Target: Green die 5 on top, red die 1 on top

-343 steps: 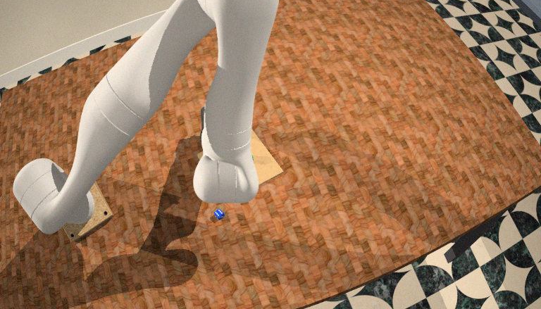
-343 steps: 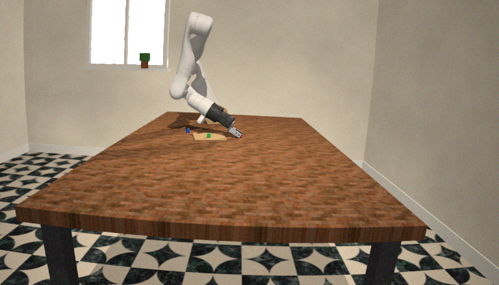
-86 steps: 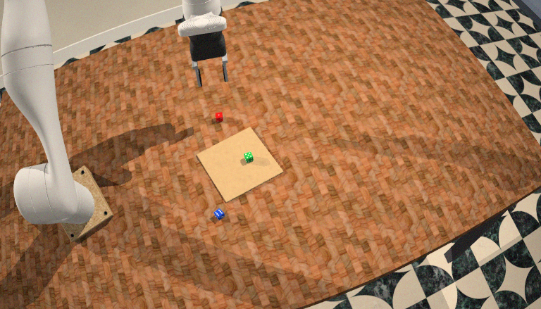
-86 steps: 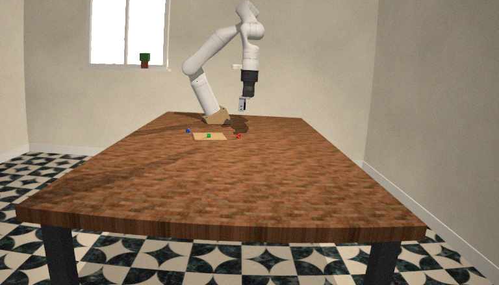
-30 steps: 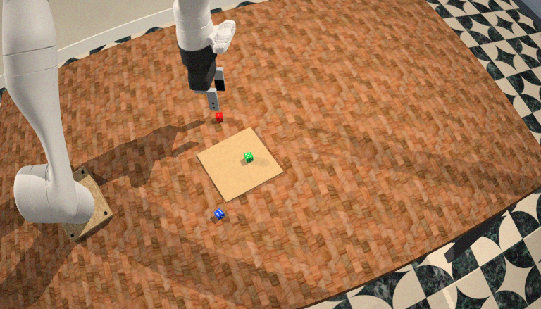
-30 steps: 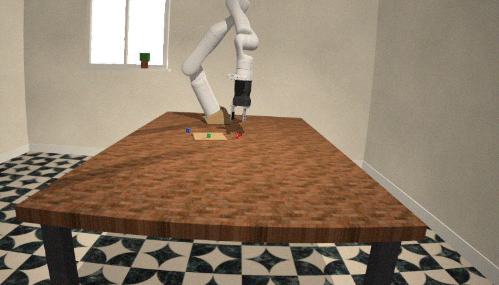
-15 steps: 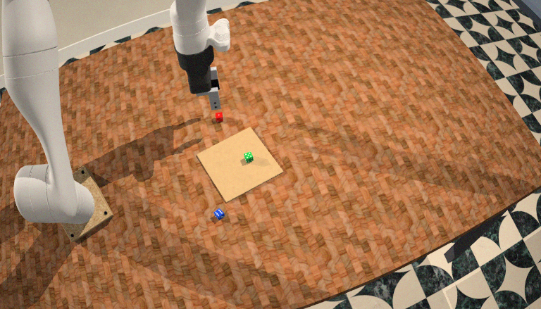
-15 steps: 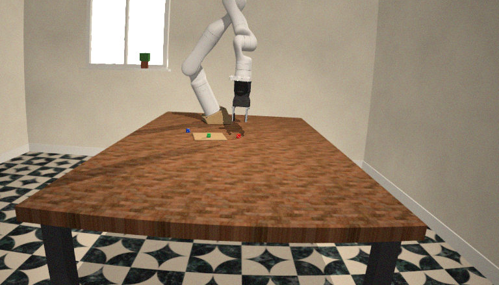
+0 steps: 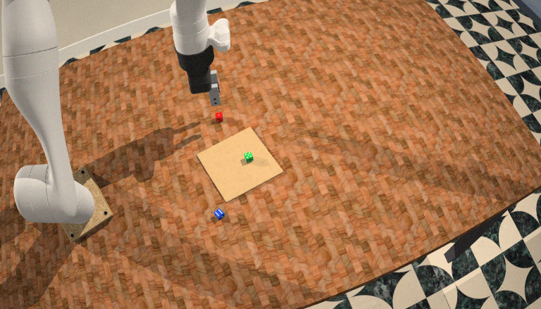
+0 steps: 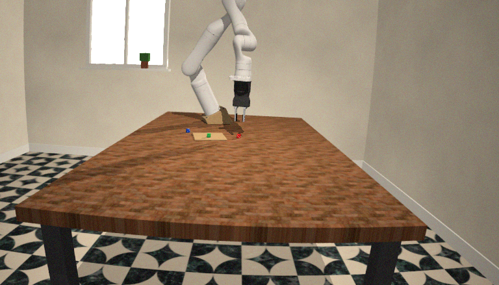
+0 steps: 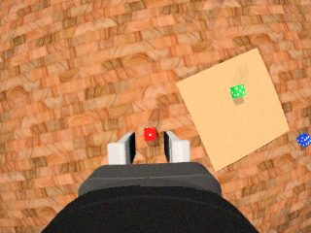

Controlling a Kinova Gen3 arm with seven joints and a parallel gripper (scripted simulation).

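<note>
Now: hand 9 cm above the red die. From my hand the other things lie so: tan mat: 2 cm behind, 13 cm to the right, 9 cm below; green die: 1 cm ahead, 14 cm to the right, 8 cm below; blue die: 11 cm behind, 23 cm to the right, 9 cm below.
</note>
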